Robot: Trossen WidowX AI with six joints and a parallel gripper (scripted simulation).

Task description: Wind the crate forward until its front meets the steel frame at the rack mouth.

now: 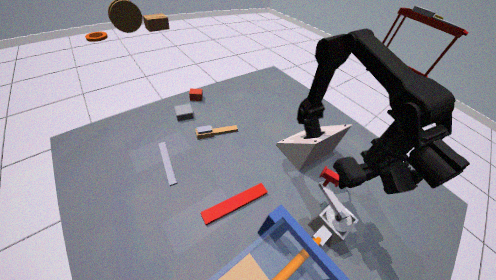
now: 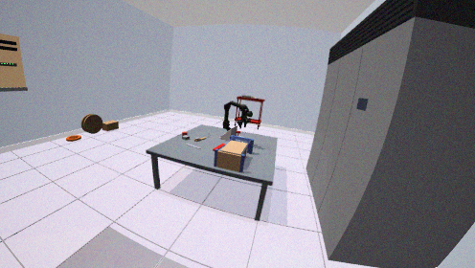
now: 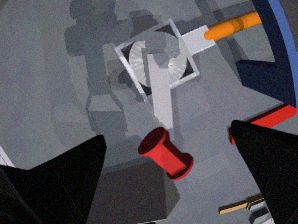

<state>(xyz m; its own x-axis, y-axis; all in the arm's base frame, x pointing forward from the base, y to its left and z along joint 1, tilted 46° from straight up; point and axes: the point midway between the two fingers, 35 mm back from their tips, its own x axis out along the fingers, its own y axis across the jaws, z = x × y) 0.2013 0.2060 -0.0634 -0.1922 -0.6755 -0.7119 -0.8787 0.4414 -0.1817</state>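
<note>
The winch handle is 1 cm behind my gripper tip, 2 cm to the right of it and 10 cm below it. The rest, counted from my gripper tip: red knob 3 cm behind, 5 cm to the right, 8 cm below; hand winch 1 cm ahead, 3 cm to the left, 18 cm below; blue frame 18 cm ahead, 3 cm to the left, 11 cm below.
</note>
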